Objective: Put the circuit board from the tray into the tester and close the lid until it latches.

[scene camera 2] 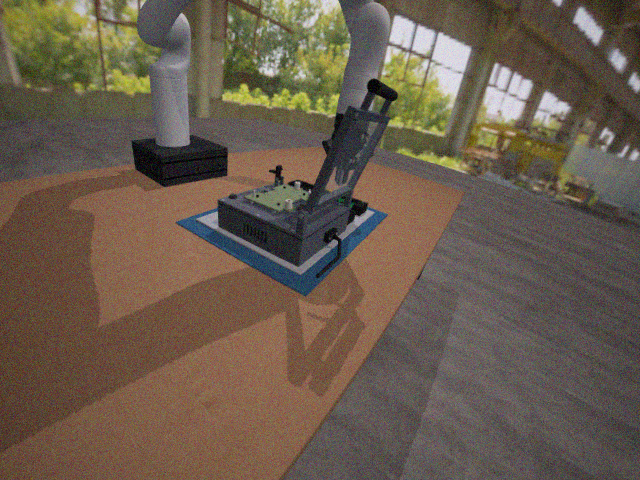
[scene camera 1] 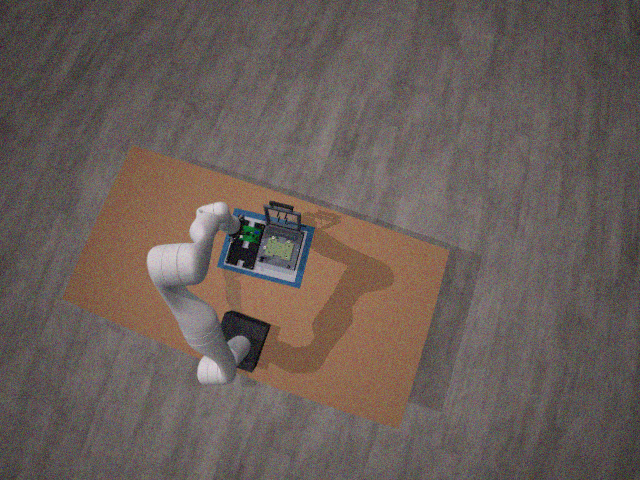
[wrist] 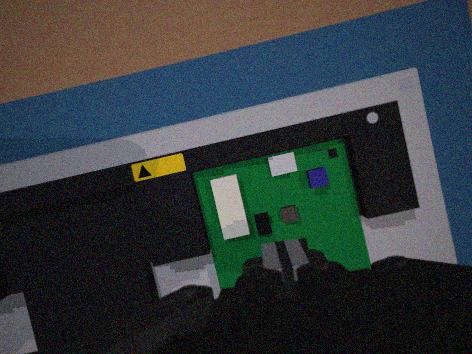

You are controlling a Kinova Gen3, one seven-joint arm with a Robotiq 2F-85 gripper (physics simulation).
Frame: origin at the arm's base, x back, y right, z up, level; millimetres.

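Seen in the pictures: gripper, between the fingertips: (scene camera 2: 340, 184) (scene camera 1: 242, 232) (wrist: 282, 267); arm's base, origin of its link: (scene camera 2: 173, 143) (scene camera 1: 239, 346).
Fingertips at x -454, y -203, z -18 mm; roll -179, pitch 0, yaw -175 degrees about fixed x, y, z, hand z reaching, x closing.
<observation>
Pixels of each thing's top centre, then the offset from my fingertips to it. "spot": a spot on its surface instead. Level surfaces: height alone.
- green circuit board, centre of its top: (wrist: 294, 273) (scene camera 1: 248, 233) dy +14, dx -8, dz -39 mm
- black tray, a spot on its surface: (wrist: 112, 218) spot: dy -16, dx +77, dz -49 mm
- tester, a spot on its surface: (scene camera 2: 270, 229) spot: dy +267, dx -56, dz -18 mm
- tester's lid, centre of its top: (scene camera 2: 362, 119) (scene camera 1: 281, 213) dy +168, dx -118, dz +159 mm
- white plate, a spot on its surface: (wrist: 270, 116) spot: dy -60, dx -3, dz -61 mm
- blue mat, height of its surface: dz -65 mm
- brown table, height of its surface: dz -67 mm
- yellow label, centre of its top: (wrist: 158, 167) dy -39, dx +51, dz -39 mm
The green circuit board (wrist: 326, 214) (scene camera 1: 250, 233) lies flat in the black tray (wrist: 112, 218) (scene camera 1: 239, 257), left of the tester (scene camera 1: 282, 250) (scene camera 2: 270, 229). The tester's lid (scene camera 1: 284, 215) (scene camera 2: 351, 143) stands tilted open, and its bed shows a pale green plate with pins. My gripper (wrist: 282, 267) (scene camera 1: 243, 227) is low over the board's near edge. Its two grey fingers are pressed together with nothing between them. In the second scene view the gripper is mostly hidden behind the lid.
Tray and tester sit on a white plate (wrist: 270, 116) on a blue mat (wrist: 234, 81) (scene camera 1: 304, 273) (scene camera 2: 280, 276) on the brown table (scene camera 1: 366, 333). A yellow label (wrist: 158, 166) marks the tray. The arm's black base (scene camera 1: 253, 329) (scene camera 2: 180, 159) stands near the table's edge.
</observation>
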